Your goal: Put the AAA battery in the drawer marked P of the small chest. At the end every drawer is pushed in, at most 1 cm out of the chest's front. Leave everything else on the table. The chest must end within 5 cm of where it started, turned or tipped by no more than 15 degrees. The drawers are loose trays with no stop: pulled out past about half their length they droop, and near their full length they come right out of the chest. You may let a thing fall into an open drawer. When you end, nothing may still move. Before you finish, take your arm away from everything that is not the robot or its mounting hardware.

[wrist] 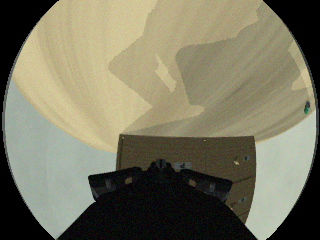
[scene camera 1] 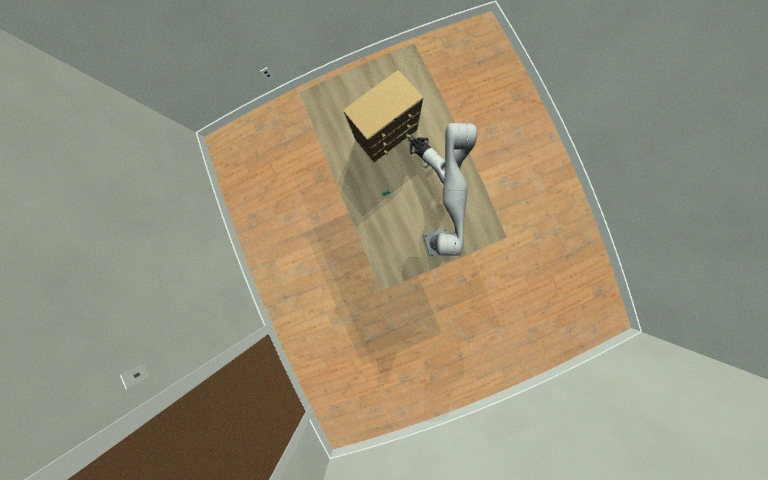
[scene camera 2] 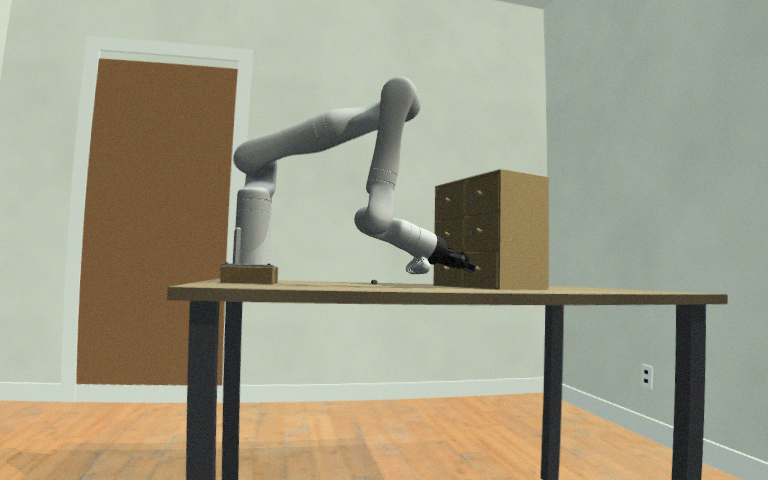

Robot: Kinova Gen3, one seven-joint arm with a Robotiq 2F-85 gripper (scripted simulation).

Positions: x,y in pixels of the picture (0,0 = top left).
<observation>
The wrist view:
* my gripper: 160,165
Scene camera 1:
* wooden chest: 378,107
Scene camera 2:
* my gripper: 473,269
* wooden chest: 523,210
</observation>
